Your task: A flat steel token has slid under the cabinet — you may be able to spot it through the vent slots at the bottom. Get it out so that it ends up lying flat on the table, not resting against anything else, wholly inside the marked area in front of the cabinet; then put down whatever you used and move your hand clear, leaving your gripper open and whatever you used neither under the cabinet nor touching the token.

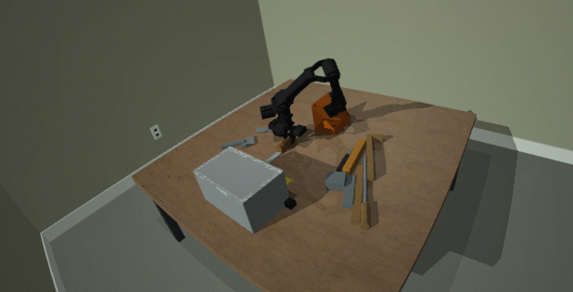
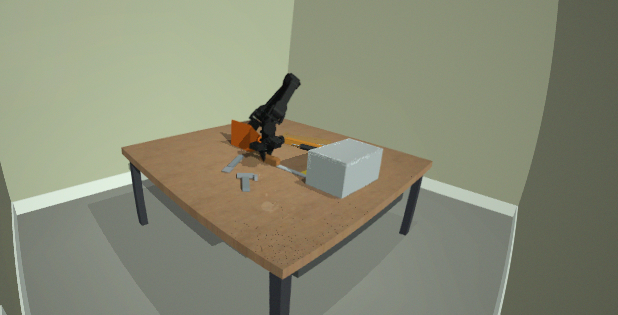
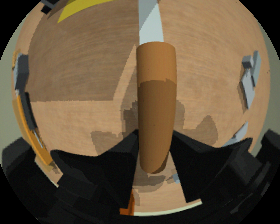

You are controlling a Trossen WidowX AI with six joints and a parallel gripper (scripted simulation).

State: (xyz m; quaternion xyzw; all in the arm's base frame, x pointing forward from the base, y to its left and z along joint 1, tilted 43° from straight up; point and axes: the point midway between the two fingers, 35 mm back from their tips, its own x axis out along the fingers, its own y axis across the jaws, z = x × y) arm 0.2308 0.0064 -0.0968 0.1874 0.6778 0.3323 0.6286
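Right now my gripper tip is 80 mm past the orange bar, 320 mm to the right of it and 10 mm below it. From my gripper tip the other things lie so: grey block (90 mm ahead, 360 mm to the left, 10 mm above); wooden stick (80 mm ahead, 460 mm to the left); grey t-piece (140 mm ahead, 220 mm to the right).
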